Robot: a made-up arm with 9 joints. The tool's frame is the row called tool. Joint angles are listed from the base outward.
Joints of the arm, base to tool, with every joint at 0 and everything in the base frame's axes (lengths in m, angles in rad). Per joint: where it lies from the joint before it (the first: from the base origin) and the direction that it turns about. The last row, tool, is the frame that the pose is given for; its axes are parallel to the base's.
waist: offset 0 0 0.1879 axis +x
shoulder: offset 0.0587 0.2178 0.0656 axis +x
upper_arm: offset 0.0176 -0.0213 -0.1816 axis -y
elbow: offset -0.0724 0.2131 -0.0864 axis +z
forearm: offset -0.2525 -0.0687 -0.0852 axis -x
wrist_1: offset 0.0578 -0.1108 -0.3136 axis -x
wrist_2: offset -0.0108 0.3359 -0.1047 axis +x
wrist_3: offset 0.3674 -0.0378 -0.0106 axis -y
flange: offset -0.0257 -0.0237 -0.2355 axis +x
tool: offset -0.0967 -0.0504 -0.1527
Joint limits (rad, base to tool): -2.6..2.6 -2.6..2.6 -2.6..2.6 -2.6..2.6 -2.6..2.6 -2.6..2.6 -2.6..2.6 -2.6..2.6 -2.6..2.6
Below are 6 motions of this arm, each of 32 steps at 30 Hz.
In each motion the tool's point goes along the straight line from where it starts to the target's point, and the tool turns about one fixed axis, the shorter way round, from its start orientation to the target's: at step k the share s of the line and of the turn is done. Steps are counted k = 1, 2, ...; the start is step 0. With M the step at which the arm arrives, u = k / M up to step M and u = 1 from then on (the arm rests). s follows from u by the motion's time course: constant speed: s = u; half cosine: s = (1 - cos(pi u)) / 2; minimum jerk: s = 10 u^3 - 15 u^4 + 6 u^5.
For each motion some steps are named. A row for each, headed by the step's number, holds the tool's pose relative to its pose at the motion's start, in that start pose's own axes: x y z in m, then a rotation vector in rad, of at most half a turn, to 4 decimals.
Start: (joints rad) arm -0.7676 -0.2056 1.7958 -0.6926 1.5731 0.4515 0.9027 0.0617 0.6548
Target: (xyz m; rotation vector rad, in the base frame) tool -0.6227 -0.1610 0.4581 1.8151 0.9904 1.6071
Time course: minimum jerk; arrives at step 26
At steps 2, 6, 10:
2: 0.0028 0.0002 0.0052 -0.0099 -0.0033 0.0010
6: 0.0588 0.0035 0.1082 -0.2071 -0.0687 0.0207
10: 0.2030 0.0120 0.3737 -0.7156 -0.2374 0.0714

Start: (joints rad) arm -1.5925 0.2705 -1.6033 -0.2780 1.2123 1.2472 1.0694 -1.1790 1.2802
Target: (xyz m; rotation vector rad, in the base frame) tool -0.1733 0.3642 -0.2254 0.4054 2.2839 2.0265
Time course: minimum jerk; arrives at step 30
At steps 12, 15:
12: -0.2314 0.0381 0.0076 0.5390 0.2486 -0.4459
15: -0.3645 0.0600 0.0120 0.8490 0.3916 -0.7023

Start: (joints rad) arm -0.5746 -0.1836 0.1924 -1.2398 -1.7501 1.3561 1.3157 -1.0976 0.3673
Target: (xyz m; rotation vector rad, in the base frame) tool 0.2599 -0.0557 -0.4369 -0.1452 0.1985 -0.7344
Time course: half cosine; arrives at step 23
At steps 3, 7, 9, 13, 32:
3: -0.0148 0.0028 0.0224 -0.0578 -0.0024 -0.0439
7: -0.0759 0.0142 0.1145 -0.2958 -0.0121 -0.2243
9: -0.1192 0.0223 0.1798 -0.4647 -0.0190 -0.3525
13: -0.2157 0.0404 0.3254 -0.8408 -0.0343 -0.6378
32: -0.3584 0.0671 0.5408 -1.3973 -0.0570 -1.0599

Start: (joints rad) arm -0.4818 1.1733 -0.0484 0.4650 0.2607 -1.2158 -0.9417 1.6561 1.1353
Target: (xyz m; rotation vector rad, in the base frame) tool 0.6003 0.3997 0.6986 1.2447 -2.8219 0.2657
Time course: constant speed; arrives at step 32
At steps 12, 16, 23, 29, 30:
12: 0.3157 -0.0774 -0.0114 -0.0938 -0.2324 0.2671
16: 0.4209 -0.1032 -0.0152 -0.1251 -0.3098 0.3561
23: 0.6051 -0.1484 -0.0219 -0.1799 -0.4454 0.5119
29: 0.7629 -0.1871 -0.0276 -0.2268 -0.5616 0.6455
30: 0.7892 -0.1935 -0.0286 -0.2346 -0.5810 0.6677

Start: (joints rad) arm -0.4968 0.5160 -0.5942 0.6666 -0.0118 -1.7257 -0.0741 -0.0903 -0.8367
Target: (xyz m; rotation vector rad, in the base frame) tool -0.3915 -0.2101 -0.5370 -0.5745 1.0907 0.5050
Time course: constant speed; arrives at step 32
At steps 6, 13, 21, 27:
6: -0.0939 -0.1265 0.0419 -0.2272 0.1043 -0.1367
13: -0.2034 -0.2741 0.0908 -0.4923 0.2259 -0.2963
21: -0.3285 -0.4428 0.1468 -0.7953 0.3650 -0.4786
27: -0.4224 -0.5693 0.1887 -1.0225 0.4693 -0.6153

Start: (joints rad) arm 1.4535 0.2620 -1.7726 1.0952 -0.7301 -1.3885 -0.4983 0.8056 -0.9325
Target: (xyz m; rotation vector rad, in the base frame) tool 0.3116 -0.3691 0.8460 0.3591 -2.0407 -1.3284
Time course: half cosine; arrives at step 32
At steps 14, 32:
14: -0.1303 0.1149 0.1489 0.2172 0.6330 -0.3206
32: -0.3237 0.2855 0.3699 0.5397 1.5730 -0.7966

